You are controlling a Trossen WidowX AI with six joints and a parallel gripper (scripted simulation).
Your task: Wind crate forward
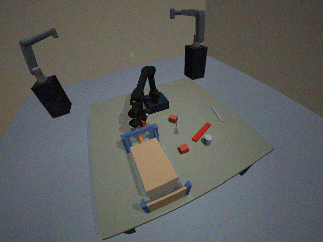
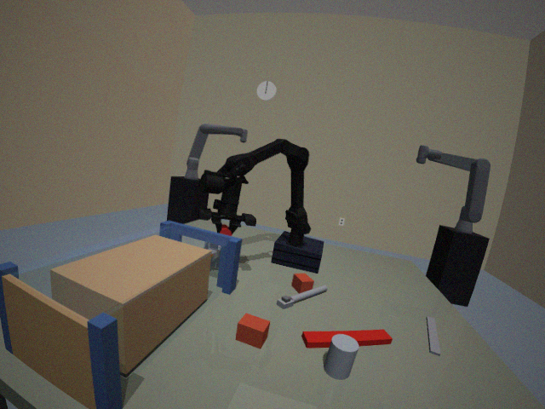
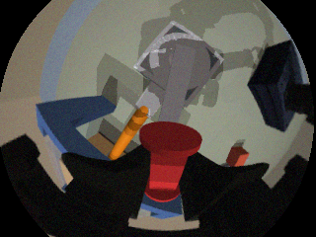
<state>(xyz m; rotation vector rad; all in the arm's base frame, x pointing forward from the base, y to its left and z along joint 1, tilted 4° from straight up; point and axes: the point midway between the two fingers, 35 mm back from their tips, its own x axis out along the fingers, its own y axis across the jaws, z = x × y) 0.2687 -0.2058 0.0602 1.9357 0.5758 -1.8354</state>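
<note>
The winch handle lies 3 cm behind my gripper tip, 2 cm to the right of it and 1 cm below it. The rest, counted from my gripper tip: hand winch: 10 cm behind, 8 cm below, 5 cm to the right; then red knob: 2 cm above; then red bar: 43 cm to the left, 17 cm ahead, 11 cm below.
</note>
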